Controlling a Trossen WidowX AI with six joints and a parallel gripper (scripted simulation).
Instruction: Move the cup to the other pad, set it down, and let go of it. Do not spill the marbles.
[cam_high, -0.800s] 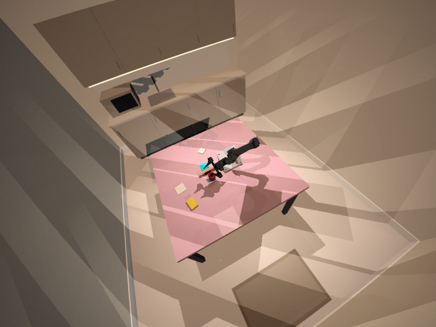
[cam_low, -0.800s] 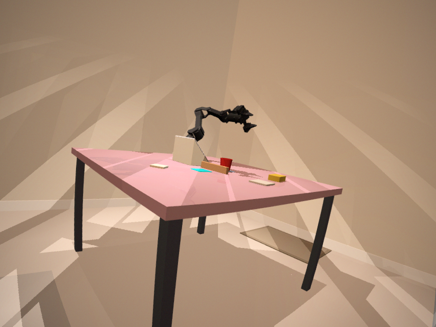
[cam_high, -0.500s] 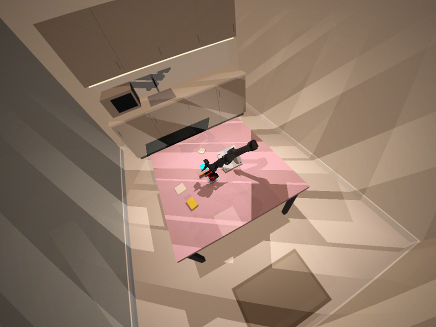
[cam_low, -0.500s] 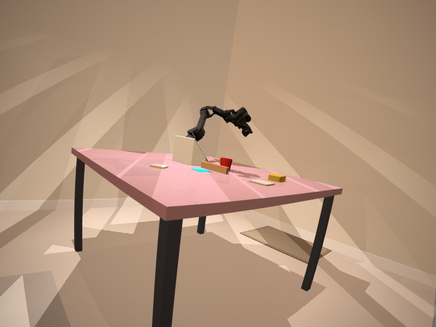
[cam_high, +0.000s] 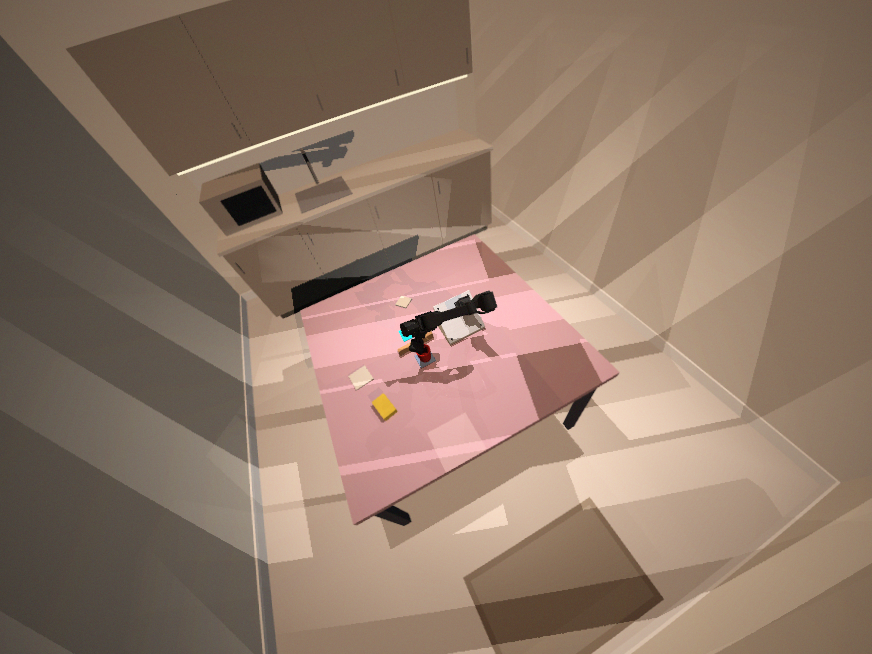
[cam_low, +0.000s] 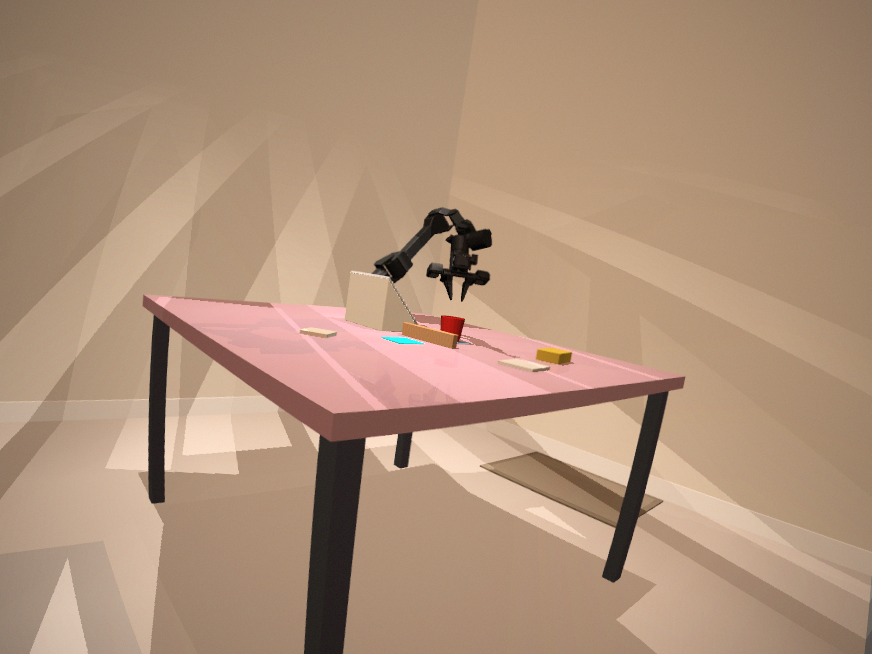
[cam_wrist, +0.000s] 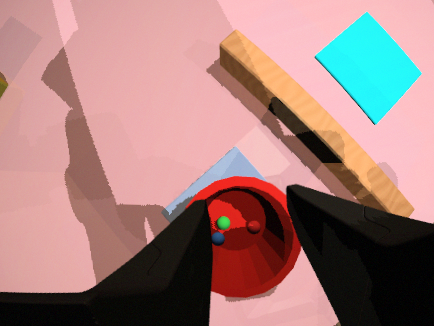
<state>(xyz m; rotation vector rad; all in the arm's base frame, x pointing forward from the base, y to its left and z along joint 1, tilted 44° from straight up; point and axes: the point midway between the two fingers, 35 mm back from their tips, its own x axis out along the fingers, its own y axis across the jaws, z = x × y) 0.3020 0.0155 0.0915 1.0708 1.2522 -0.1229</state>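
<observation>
Now: gripper tip 10 mm past the green marble, 30 mm to the right of it and 110 mm above it. Also, from my gripper tip: pale blue-grey pad: 20 mm behind, 20 mm to the left, 140 mm below; wooden bar: 20 mm behind, 80 mm to the right, 120 mm below; cyan pad: 20 mm behind, 180 mm to the right, 140 mm below.
</observation>
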